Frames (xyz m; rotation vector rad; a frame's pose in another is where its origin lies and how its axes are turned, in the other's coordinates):
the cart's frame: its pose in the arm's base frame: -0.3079 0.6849 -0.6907 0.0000 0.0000 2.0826
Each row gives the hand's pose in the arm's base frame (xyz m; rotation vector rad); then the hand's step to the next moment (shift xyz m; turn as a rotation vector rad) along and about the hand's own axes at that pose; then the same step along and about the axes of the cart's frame.
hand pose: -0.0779 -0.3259 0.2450 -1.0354 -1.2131 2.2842
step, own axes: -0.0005 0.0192 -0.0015 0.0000 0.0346 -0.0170
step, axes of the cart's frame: -0.0100 0.0034 -0.0161 -0.0155 -0.0069 -0.0346
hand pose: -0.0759 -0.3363 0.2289 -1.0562 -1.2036 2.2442
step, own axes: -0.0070 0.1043 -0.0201 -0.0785 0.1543 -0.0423
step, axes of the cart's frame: -0.0558 0.0066 -0.0904 -0.1402 -0.0193 -0.1083
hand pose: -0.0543 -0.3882 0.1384 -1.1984 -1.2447 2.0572
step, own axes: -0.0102 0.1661 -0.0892 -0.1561 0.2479 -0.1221
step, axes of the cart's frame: -0.0848 -0.0563 -0.1590 -0.2520 -0.0868 -0.1723
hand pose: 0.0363 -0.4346 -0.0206 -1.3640 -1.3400 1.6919
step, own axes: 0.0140 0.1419 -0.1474 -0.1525 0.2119 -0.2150
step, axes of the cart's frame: -0.0618 -0.1429 -0.1334 -0.2510 -0.1803 -0.1375
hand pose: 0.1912 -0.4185 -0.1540 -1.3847 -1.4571 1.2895
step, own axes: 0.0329 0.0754 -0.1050 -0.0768 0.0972 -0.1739
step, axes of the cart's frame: -0.0175 -0.1210 -0.0533 -0.1455 -0.1496 -0.0453
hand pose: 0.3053 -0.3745 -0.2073 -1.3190 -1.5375 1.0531
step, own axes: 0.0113 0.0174 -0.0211 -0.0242 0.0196 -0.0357
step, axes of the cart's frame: 0.0009 -0.0280 -0.0094 -0.0376 -0.0273 -0.0095
